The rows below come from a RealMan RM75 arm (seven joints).
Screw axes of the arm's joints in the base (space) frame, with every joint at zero. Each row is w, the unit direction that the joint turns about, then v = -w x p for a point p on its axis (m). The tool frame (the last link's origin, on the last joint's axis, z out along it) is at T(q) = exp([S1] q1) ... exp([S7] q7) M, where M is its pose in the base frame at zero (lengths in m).
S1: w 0 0 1 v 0 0 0
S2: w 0 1 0 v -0.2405 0 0
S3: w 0 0 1 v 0 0 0
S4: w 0 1 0 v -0.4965 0 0
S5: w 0 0 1 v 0 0 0
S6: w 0 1 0 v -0.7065 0 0
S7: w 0 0 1 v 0 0 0
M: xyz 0 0 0.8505 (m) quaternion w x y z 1 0 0 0
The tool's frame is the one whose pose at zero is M.
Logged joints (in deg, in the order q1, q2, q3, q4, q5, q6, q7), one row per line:
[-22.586 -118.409 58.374 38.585 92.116 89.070 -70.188]
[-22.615 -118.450 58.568 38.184 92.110 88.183 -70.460]
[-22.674 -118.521 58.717 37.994 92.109 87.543 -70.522]
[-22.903 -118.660 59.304 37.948 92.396 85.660 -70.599]
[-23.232 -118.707 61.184 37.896 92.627 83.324 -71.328]
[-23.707 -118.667 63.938 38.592 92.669 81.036 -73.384]
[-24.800 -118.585 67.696 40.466 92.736 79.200 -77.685]
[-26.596 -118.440 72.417 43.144 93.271 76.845 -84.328]
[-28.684 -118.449 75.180 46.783 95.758 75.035 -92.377]
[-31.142 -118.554 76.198 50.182 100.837 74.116 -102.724]
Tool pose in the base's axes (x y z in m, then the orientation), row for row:
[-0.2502 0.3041 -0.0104 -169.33 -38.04 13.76]
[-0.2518 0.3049 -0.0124 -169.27 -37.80 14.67]
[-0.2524 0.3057 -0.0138 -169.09 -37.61 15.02]
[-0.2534 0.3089 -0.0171 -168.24 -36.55 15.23]
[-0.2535 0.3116 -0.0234 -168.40 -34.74 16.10]
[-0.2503 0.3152 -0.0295 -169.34 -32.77 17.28]
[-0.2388 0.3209 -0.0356 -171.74 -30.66 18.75]
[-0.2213 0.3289 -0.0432 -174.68 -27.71 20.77]
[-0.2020 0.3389 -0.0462 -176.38 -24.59 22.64]
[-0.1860 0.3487 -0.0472 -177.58 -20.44 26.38]
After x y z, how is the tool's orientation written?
As angles about the fixed x, y, z axes (roll, pitch, yaw), in degrees.
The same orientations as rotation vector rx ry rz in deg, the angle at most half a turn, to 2 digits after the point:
[-155.31 -23.83 -51.99]
[-154.98 -25.04 -51.40]
[-154.76 -25.54 -50.97]
[-154.47 -26.02 -49.11]
[-155.18 -27.00 -46.52]
[-156.54 -28.20 -43.99]
[-159.16 -29.52 -41.87]
[-162.43 -31.69 -38.76]
[-164.65 -34.14 -34.89]
[-165.92 -39.55 -29.12]

